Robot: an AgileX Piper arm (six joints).
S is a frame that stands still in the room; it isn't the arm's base.
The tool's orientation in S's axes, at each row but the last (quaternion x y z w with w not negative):
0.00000 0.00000 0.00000 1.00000
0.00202 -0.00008 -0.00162 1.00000
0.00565 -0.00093 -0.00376 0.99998
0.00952 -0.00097 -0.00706 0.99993
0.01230 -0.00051 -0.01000 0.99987
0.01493 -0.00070 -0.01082 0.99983
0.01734 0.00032 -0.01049 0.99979
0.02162 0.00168 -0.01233 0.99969
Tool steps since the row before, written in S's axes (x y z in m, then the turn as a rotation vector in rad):
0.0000 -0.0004 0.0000 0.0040 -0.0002 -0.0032
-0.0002 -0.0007 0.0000 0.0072 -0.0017 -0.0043
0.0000 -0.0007 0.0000 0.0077 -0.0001 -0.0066
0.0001 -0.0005 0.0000 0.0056 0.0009 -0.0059
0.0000 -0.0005 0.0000 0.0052 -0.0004 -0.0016
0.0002 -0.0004 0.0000 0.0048 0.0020 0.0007
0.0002 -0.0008 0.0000 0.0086 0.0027 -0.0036
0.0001 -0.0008 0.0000 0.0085 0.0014 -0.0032
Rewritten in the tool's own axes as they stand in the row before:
0.0000 -0.0004 0.0000 0.0040 -0.0002 -0.0032
-0.0002 -0.0007 0.0000 0.0072 -0.0017 -0.0043
0.0000 -0.0007 0.0000 0.0077 -0.0001 -0.0066
0.0001 -0.0005 0.0000 0.0056 0.0009 -0.0059
0.0000 -0.0005 0.0000 0.0052 -0.0003 -0.0016
0.0002 -0.0004 0.0000 0.0048 0.0021 0.0006
0.0002 -0.0008 0.0000 0.0085 0.0028 -0.0037
0.0001 -0.0008 0.0000 0.0085 0.0015 -0.0032

